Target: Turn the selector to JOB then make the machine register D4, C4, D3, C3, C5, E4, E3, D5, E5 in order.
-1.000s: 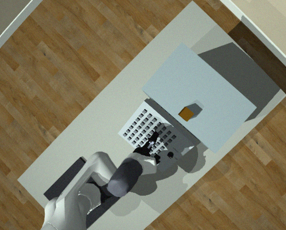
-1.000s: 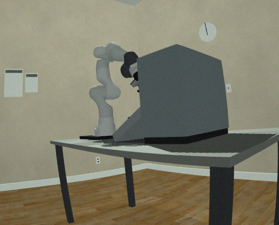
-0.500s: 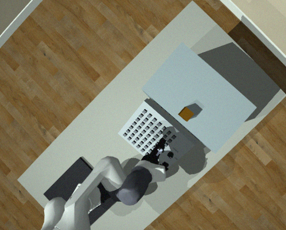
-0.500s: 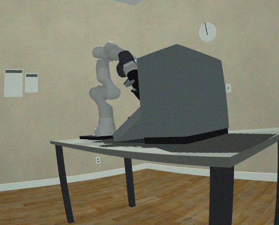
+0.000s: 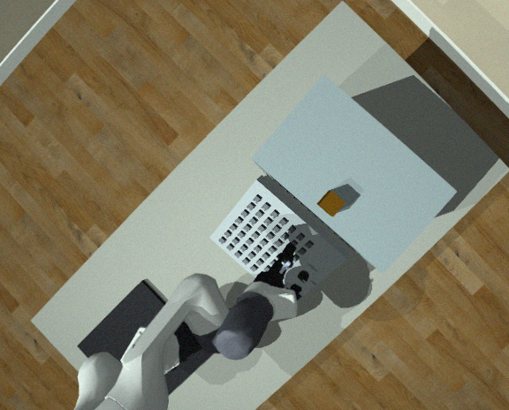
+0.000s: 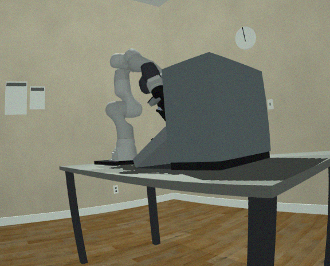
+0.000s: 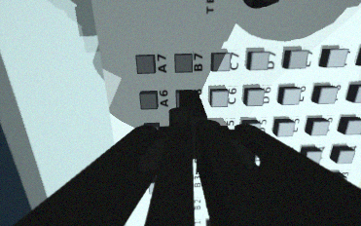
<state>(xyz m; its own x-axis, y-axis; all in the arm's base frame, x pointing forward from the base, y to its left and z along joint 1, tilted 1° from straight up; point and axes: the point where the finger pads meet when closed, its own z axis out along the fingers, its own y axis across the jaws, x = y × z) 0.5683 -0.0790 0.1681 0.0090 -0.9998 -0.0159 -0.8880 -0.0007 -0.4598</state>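
The key C5 is 60 mm below my hand, 30 mm to the left of it and 10 mm behind it. Also, from my hand: D5 key (70 mm below, 40 mm behind, 30 mm to the left); key D6 (70 mm below, 40 mm behind); key D4 (70 mm to the left, 70 mm below, 40 mm behind).
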